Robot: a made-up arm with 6 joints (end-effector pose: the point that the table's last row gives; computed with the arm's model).
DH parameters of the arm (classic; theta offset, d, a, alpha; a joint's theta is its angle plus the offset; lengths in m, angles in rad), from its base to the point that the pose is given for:
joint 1: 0 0.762 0.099 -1.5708
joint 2: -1.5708 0 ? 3.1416
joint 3: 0 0 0.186 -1.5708
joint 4: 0 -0.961 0 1.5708
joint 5: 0 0 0 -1.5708
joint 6: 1.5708 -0.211 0 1.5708
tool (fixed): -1.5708 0 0 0
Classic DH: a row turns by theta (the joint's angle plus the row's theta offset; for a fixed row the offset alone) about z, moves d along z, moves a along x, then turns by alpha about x.
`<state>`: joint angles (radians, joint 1 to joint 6).
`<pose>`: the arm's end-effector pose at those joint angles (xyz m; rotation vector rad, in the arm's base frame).
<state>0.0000 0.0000 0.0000 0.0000 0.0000 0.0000</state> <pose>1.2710 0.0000 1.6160 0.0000 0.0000 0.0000</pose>
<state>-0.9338 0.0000 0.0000 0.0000 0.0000 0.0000</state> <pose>0.7560 -1.0217 1.6160 0.0000 0.0000 -0.9338</pose>
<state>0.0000 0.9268 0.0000 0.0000 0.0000 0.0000</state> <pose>1.4856 0.0000 0.3375 0.0000 0.9268 0.0000</pose>
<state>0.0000 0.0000 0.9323 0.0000 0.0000 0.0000</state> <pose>0.6481 0.0000 2.4820 0.0000 -0.9323 0.0000</pose>
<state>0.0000 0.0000 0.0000 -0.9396 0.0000 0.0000</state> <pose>1.2710 0.0000 1.6160 0.9396 0.0000 0.0000</pose>
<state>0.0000 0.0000 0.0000 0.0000 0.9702 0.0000</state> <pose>1.1792 0.0000 1.7901 0.0000 -0.9702 0.0000</pose>
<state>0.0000 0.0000 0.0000 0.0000 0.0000 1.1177</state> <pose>1.2710 0.0000 1.6160 -1.1177 0.0000 0.0000</pose>
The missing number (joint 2, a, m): 0.668
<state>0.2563 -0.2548 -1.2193 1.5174 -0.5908 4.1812</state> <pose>0.7318 0.0705 0.5771 0.1365 0.7808 -0.5566</pose>
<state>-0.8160 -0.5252 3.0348 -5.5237 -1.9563 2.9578</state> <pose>-0.7994 0.6533 0.9413 -1.5695 0.9259 -2.3092</pose>
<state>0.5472 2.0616 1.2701 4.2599 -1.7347 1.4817</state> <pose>1.2146 0.9593 -0.0173 0.9992 0.5728 1.9207</pose>
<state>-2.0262 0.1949 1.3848 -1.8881 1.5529 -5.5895</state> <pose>-0.3891 -0.3388 2.3577 0.1224 2.5762 1.4903</pose>
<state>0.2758 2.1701 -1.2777 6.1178 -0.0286 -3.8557</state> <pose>-0.5017 -0.1409 0.5668 -0.2596 -1.2275 -2.4559</pose>
